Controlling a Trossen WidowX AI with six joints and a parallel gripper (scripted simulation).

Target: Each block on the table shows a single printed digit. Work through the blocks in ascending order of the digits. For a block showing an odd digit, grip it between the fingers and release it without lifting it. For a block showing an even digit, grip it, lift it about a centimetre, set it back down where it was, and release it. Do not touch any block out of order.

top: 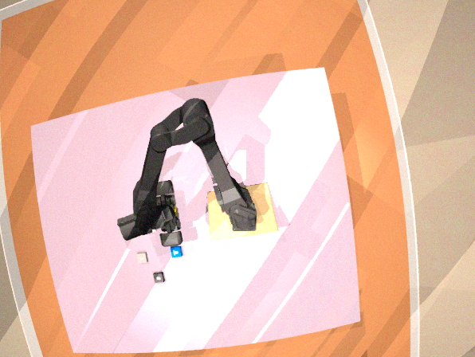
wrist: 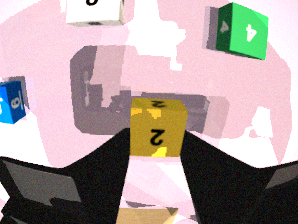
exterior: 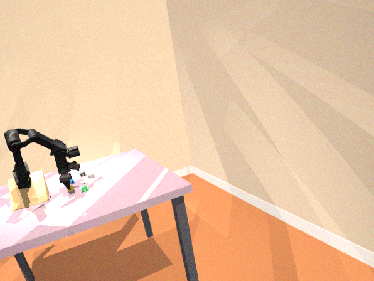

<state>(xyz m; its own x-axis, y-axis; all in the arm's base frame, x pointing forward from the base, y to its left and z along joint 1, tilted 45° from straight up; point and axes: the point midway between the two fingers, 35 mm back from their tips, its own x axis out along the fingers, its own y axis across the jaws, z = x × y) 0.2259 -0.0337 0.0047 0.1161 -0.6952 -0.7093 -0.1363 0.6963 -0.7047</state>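
My gripper tip is 22 cm to the right of the black block, 7 cm short of it and 1 cm above it. Also, from my gripper tip: green block: 8 cm ahead, 5 cm to the right, 1 cm below; yellow block: 1 cm ahead; white block: 8 cm ahead, 5 cm to the left, 1 cm below.
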